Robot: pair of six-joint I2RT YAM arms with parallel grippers.
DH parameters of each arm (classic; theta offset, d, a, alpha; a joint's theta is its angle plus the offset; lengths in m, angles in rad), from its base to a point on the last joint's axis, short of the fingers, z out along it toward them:
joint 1: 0 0.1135 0.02 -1.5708
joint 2: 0 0 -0.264 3.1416
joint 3: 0.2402 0 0.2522 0
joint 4: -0.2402 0 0.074 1.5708
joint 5: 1.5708 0 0 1.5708
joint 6: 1.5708 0.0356 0 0
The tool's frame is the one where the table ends.
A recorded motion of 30 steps. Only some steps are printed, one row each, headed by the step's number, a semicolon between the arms.
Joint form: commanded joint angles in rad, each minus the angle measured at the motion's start. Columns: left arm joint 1, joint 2, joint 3, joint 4, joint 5, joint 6; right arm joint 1, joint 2, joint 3, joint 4, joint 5, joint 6.
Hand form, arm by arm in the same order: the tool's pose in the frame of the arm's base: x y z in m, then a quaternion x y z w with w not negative. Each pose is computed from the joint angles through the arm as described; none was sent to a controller.
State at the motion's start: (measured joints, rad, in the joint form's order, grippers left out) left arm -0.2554 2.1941 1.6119 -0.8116 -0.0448 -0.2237; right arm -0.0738 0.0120 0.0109 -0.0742 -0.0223 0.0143
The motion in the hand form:
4: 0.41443 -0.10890 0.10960 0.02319 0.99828 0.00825 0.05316; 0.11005 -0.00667 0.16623 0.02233 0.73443 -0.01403 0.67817
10: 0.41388 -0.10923 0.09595 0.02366 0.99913 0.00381 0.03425; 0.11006 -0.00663 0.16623 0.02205 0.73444 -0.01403 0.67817
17: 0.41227 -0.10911 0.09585 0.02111 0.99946 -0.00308 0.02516; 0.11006 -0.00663 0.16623 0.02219 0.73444 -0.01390 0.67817
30: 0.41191 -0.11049 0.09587 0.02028 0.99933 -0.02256 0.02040; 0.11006 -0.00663 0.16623 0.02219 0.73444 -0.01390 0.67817
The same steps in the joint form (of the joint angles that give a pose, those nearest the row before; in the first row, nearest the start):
4: -0.0050 0.0572 -0.0088 -0.0114 0.0038 0.0118; 0.0088 -0.0058 -0.0054 -0.0050 0.0084 -0.0057
10: -0.0046 0.0908 -0.0084 -0.0130 0.0214 0.0118; 0.0091 -0.0057 -0.0054 -0.0049 0.0084 -0.0061
17: -0.0038 0.0908 -0.0084 -0.0274 0.0389 0.0069; 0.0091 -0.0057 -0.0054 -0.0049 0.0084 -0.0057
30: -0.0038 0.0908 -0.0084 -0.0275 0.0790 0.0042; 0.0091 -0.0057 -0.0054 -0.0049 0.0084 -0.0057

